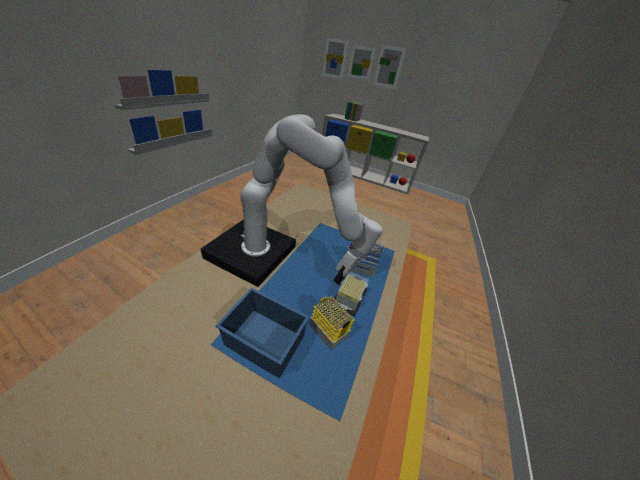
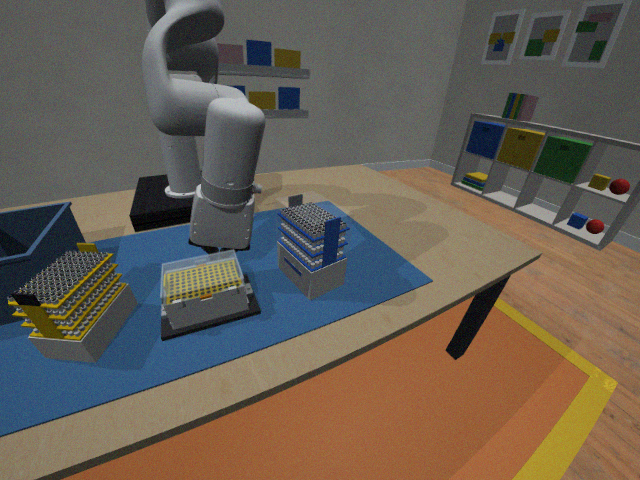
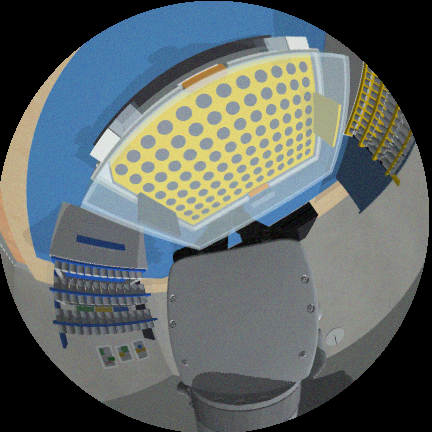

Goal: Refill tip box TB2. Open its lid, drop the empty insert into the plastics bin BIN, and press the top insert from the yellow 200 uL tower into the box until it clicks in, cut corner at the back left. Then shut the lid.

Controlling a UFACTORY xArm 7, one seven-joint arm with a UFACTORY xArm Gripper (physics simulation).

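Note:
Tip box TB2 [image 1: 352, 291] [image 2: 204, 289] [image 3: 217, 132] stands on a black base on the blue mat. Its clear lid lies over the empty yellow insert with bare holes. My gripper [image 1: 341, 276] [image 2: 212, 249] [image 3: 233, 238] is shut and empty. It sits low, right behind the box's back edge, and its fingertips are partly hidden by the lid's rim. The yellow 200 uL tower [image 1: 333, 317] [image 2: 67, 294] [image 3: 379, 116] with several stacked inserts stands beside the box. The dark blue bin BIN [image 1: 248, 347] [image 2: 35, 227] stands beyond the tower.
A blue tip tower [image 1: 370, 258] [image 2: 311, 242] [image 3: 100, 289] stands close on the box's other side. The arm's black base [image 1: 227, 252] [image 2: 150, 207] is behind the mat. The table's front edge [image 2: 361, 335] runs near the mat.

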